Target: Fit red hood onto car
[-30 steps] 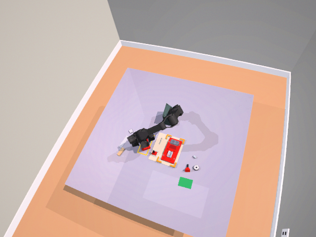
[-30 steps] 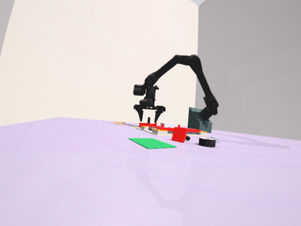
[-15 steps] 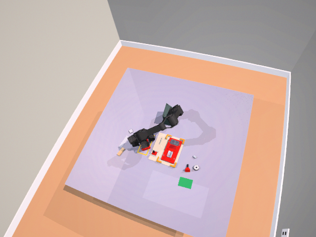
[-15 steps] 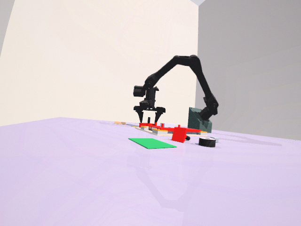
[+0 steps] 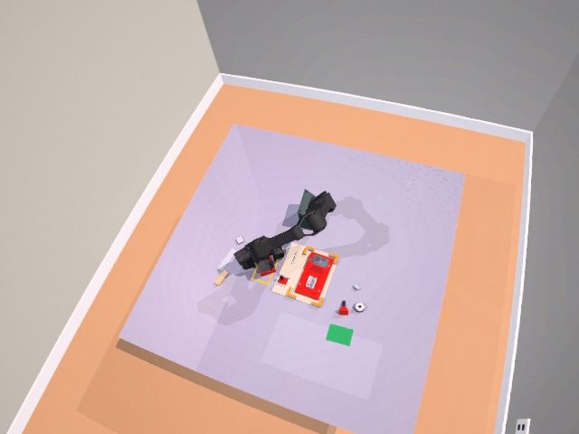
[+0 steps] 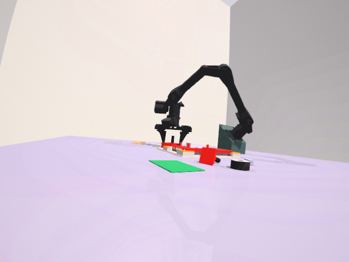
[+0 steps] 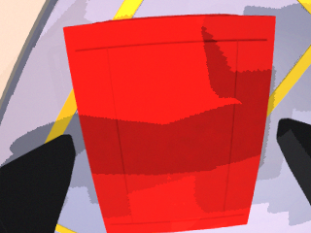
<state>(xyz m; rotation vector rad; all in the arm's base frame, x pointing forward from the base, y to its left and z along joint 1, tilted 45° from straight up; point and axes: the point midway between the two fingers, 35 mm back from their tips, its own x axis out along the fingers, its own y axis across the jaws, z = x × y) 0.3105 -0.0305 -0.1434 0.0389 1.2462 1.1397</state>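
The red hood lies right at my gripper tip. Also, from my gripper tip: grey engine block 24 cm to the left, 1 cm ahead, 1 cm above; then tan wooden block 16 cm to the right, 13 cm ahead, 1 cm below; then grey bar 18 cm to the right, 4 cm ahead, 1 cm below.
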